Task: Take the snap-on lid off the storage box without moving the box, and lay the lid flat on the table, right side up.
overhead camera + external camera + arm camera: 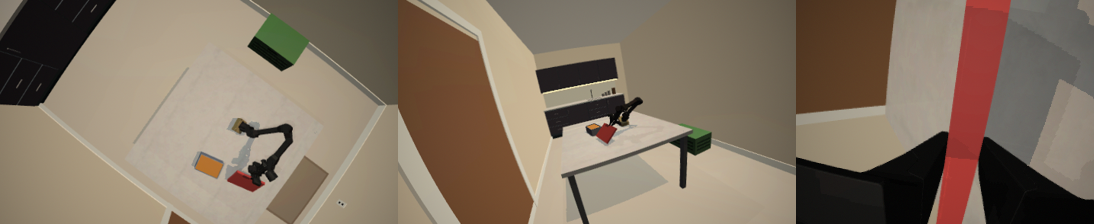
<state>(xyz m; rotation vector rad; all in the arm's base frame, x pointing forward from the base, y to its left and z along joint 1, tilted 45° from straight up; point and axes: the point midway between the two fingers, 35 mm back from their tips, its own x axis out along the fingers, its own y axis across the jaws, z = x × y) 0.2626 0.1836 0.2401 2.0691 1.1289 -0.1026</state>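
Right now my gripper tip is 6 cm short of the red lid, 2 cm to the right of it and 5 cm above it. Also, from my gripper tip: storage box: 15 cm ahead, 30 cm to the right, 10 cm below.
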